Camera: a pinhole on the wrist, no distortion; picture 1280 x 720 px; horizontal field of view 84.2 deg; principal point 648.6 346.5 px. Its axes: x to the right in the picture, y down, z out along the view. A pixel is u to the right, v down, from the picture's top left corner.
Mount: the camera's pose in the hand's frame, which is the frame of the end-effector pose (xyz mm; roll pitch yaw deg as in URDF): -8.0 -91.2 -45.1 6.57 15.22 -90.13
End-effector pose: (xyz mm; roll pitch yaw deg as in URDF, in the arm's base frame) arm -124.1 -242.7 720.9 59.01 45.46 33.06
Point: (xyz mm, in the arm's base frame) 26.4 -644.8 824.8
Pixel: 661.8 214.0
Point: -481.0 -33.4 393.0
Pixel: behind the camera
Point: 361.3 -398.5 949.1
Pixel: 122.4 529.8
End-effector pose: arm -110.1 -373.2 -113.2 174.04 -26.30 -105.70
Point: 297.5 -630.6 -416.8
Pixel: 1158.7 424.1
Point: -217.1 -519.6 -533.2
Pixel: 282.9 387.3
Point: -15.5 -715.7 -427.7
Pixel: 671.3 657.0
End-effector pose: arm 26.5 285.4 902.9 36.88 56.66 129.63
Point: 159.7 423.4 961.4
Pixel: 571.3 325.8
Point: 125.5 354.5 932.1
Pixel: 461.3 299.4
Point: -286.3 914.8 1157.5
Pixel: outside the picture
